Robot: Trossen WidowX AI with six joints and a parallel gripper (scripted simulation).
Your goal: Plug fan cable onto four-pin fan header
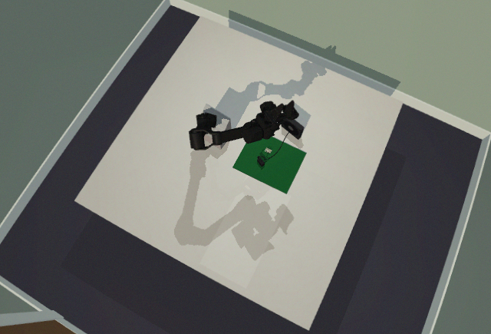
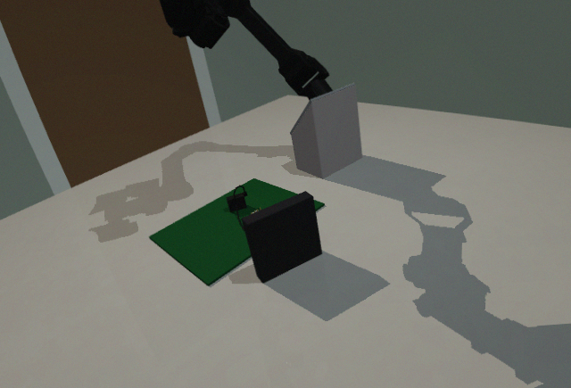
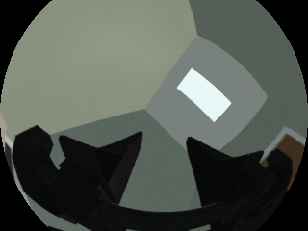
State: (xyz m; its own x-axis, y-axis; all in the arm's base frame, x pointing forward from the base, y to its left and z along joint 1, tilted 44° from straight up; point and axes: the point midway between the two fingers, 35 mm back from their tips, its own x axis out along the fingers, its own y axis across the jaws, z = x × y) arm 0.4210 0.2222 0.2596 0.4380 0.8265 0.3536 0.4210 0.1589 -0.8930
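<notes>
The dark plug is 58 cm below my gripper tip, 6 cm to the right of it and 6 cm behind it. From my gripper tip the other things lie so: green board 62 cm below, 3 cm to the right, 3 cm behind; pale fan header 60 cm below, 5 cm behind, 2 cm to the left; black square fan 54 cm below, 16 cm to the left, 1 cm ahead.
</notes>
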